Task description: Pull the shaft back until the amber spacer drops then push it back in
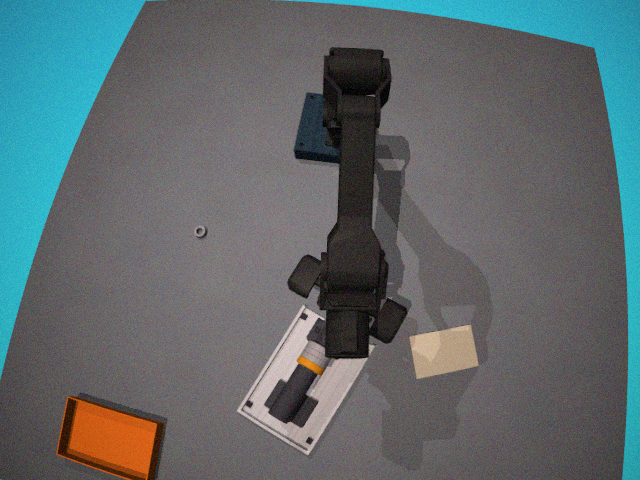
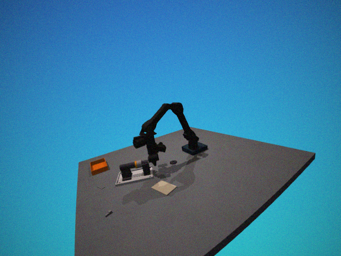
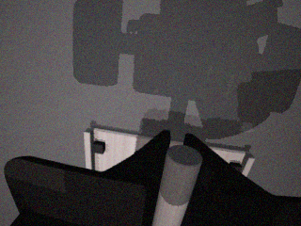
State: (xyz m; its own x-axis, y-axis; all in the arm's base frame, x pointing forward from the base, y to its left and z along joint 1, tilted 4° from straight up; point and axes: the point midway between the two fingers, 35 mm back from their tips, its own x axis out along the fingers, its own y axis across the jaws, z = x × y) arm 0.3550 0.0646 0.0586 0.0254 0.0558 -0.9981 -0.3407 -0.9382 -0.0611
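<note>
My gripper tip is now 8 cm short of the shaft, 3 cm to the left of it and 3 cm below it. Round my gripper tip: pad: 4 cm ahead, 19 cm to the left, 4 cm below; grey spacer: 9 cm ahead, 3 cm to the right, 3 cm above; amber spacer: 11 cm ahead, 4 cm to the right, 3 cm above.
</note>
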